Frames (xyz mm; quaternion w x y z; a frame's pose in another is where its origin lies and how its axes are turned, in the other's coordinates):
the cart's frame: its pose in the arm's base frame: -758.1 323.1 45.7 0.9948 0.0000 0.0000 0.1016
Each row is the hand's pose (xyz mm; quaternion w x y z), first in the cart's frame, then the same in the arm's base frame.
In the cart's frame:
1: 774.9 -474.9 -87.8 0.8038 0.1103 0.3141 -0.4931
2: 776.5 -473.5 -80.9 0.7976 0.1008 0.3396 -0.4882
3: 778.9 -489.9 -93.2 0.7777 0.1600 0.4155 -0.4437
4: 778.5 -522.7 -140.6 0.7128 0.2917 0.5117 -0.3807
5: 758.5 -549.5 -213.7 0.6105 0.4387 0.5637 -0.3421
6: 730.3 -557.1 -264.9 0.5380 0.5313 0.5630 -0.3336
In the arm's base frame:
1: 96.8 14.7 -42.1 0.8497 0.0778 0.3237 -0.4089
2: 98.1 16.3 -35.2 0.8431 0.0658 0.3481 -0.4046
3: 103.8 0.8 -47.5 0.8188 0.1170 0.4296 -0.3624
4: 110.0 -31.4 -94.9 0.7478 0.2382 0.5387 -0.3063
5: 95.8 -61.7 -168.0 0.6421 0.3792 0.6054 -0.2783
6: 69.7 -74.9 -219.2 0.5691 0.4714 0.6141 -0.2772

